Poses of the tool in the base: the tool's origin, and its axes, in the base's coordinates. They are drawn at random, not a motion.
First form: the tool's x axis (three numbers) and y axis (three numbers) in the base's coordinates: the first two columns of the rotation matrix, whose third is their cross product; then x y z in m.
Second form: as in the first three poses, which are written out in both.
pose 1, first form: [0.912 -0.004 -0.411 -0.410 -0.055 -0.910 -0.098 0.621 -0.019]
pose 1, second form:
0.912 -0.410 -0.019
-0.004 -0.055 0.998
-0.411 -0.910 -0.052
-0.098 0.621 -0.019

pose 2, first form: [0.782 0.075 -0.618 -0.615 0.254 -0.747 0.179 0.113 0.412]
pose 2, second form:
0.782 -0.615 0.101
0.075 0.254 0.964
-0.618 -0.747 0.245
0.179 0.113 0.412

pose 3, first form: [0.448 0.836 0.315 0.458 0.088 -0.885 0.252 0.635 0.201]
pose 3, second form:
0.448 0.458 -0.768
0.836 0.088 0.541
0.315 -0.885 -0.343
0.252 0.635 0.201

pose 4, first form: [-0.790 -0.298 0.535 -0.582 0.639 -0.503 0.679 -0.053 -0.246]
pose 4, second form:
-0.790 -0.582 -0.192
-0.298 0.639 -0.709
0.535 -0.503 -0.678
0.679 -0.053 -0.246

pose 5, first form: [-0.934 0.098 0.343 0.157 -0.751 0.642 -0.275 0.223 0.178]
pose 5, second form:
-0.934 0.157 0.321
0.098 -0.751 0.653
0.343 0.642 0.686
-0.275 0.223 0.178

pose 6, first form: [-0.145 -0.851 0.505 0.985 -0.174 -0.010 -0.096 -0.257 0.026]
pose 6, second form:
-0.145 0.985 0.096
-0.851 -0.174 0.496
0.505 -0.010 0.863
-0.096 -0.257 0.026

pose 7, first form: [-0.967 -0.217 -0.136 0.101 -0.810 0.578 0.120 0.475 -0.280]
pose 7, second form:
-0.967 0.101 -0.236
-0.217 -0.810 0.545
-0.136 0.578 0.805
0.120 0.475 -0.280

